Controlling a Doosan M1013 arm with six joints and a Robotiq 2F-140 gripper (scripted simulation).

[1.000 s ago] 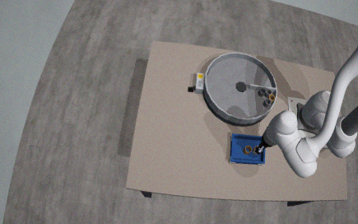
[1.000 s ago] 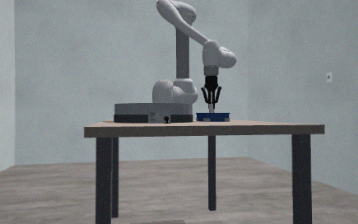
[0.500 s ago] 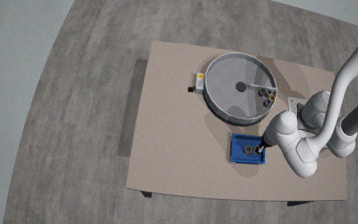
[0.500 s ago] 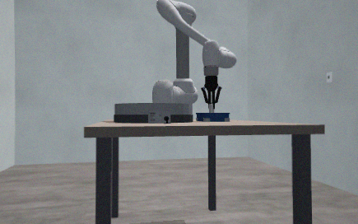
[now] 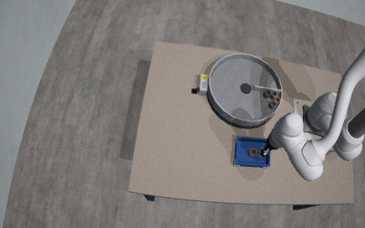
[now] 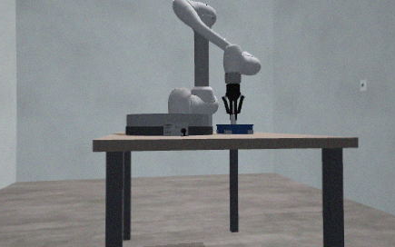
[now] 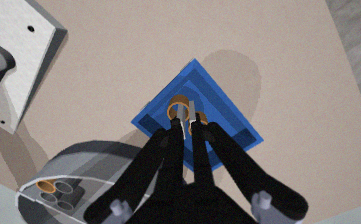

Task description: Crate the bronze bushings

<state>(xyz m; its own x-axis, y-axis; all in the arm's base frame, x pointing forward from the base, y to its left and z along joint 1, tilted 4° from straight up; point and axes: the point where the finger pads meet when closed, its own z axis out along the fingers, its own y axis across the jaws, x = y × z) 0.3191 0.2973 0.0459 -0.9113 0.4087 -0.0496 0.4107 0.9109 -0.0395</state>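
Right now my hand is 5 cm above the blue crate and 4 cm short of it. Also, from my hand: grey turning table (34 cm to the right, 15 cm ahead, 2 cm below).
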